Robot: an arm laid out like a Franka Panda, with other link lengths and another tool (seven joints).
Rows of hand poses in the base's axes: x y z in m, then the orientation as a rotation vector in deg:
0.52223, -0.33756, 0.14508, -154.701, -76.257, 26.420
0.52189, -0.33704, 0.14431, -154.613, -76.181, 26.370
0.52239, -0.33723, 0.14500, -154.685, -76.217, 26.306
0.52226, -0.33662, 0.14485, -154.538, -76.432, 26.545
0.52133, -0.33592, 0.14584, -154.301, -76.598, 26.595
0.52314, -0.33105, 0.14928, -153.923, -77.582, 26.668
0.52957, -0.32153, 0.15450, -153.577, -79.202, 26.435
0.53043, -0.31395, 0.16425, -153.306, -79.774, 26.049
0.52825, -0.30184, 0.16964, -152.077, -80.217, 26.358
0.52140, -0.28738, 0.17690, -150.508, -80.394, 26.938
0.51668, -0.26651, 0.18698, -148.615, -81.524, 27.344
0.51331, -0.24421, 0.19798, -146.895, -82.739, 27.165
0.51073, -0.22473, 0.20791, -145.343, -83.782, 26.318
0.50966, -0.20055, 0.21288, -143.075, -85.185, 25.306
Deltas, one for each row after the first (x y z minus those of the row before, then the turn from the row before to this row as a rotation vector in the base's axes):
-0.00034, 0.00052, -0.00077, 0.112, 0.032, -0.038
0.00050, -0.00019, 0.00069, -0.040, -0.075, 0.008
-0.00013, 0.00061, -0.00015, -0.042, 0.147, 0.175
-0.00093, 0.00070, 0.00099, 0.121, 0.102, 0.147
0.00181, 0.00487, 0.00344, -0.006, 0.000, 0.699
0.00643, 0.00952, 0.00522, -0.090, -0.318, 1.086
0.00086, 0.00758, 0.00975, 0.210, -0.196, 0.392
-0.00218, 0.01211, 0.00539, 0.691, 0.651, 0.514
-0.00685, 0.01446, 0.00726, 0.907, 1.019, 0.426
-0.00472, 0.02087, 0.01008, 0.947, 0.851, 1.100
-0.00337, 0.02230, 0.01100, 1.035, 0.441, 1.097
-0.00258, 0.01948, 0.00993, 1.247, 0.058, 0.915
-0.00107, 0.02418, 0.00497, 1.736, 0.212, 1.301

